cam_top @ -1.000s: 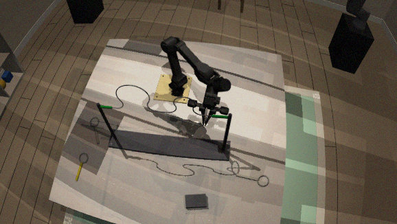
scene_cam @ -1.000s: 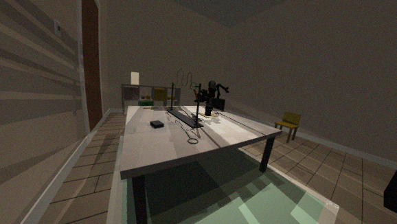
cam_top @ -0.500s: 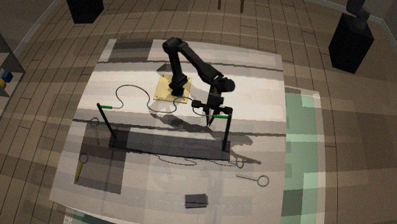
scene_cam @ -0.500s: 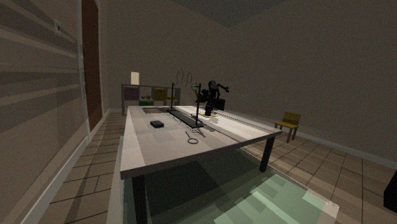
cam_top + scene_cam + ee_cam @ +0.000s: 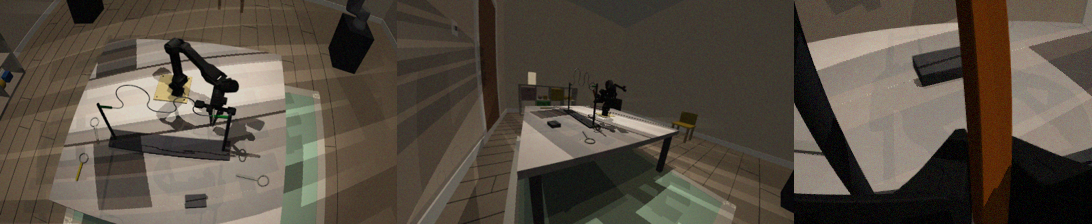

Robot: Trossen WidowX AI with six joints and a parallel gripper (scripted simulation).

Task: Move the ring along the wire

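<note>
Right now the orange-handled ring is 1 cm ahead of my gripper tip and 9 cm above it. Round my gripper tip: yellow-handled ring 31 cm ahead, 68 cm to the right, 19 cm below; then dark block 33 cm ahead, 18 cm below.
</note>
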